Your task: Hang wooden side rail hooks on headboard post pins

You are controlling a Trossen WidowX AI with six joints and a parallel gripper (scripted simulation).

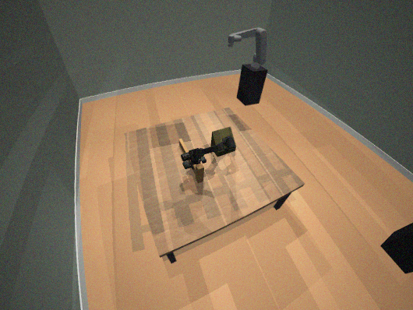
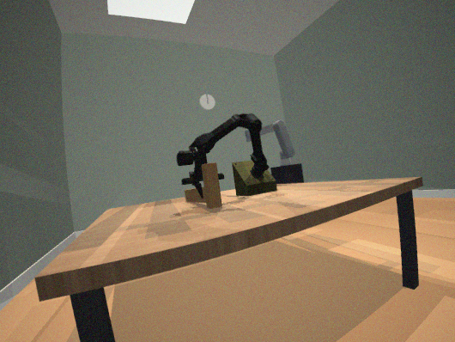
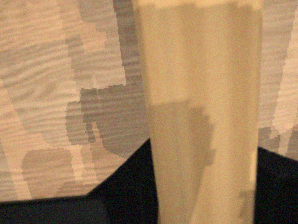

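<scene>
My gripper tip is now 100 mm to the right of the headboard post and 50 mm below it.
</scene>
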